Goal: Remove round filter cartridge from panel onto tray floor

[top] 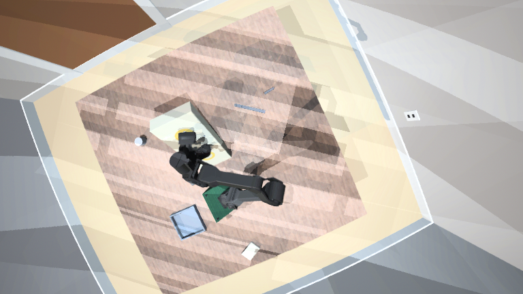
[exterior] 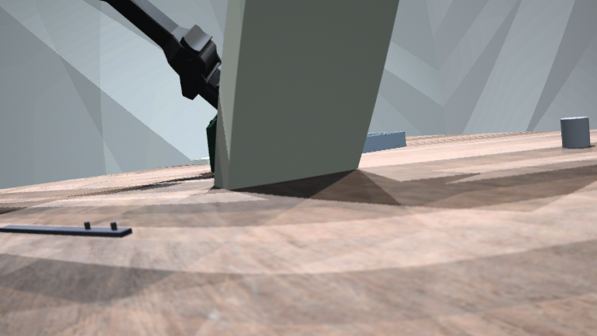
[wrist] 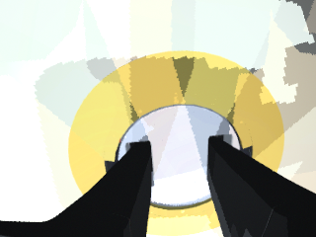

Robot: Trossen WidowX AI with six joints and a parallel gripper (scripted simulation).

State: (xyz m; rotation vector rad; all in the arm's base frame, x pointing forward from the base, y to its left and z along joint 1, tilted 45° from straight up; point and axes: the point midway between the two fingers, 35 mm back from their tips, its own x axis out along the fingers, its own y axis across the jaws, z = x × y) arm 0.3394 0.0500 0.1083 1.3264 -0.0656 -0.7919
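My gripper tip is now 8 cm above the pale service panel, 4 cm past it and 1 cm to the right of it. From my gripper tip the other things lie so: round filter cartridge: 1 cm below, 1 cm ahead; blue-grey tray: 38 cm behind, 33 cm to the left, 24 cm below; short strip: 43 cm to the right, 25 cm below.
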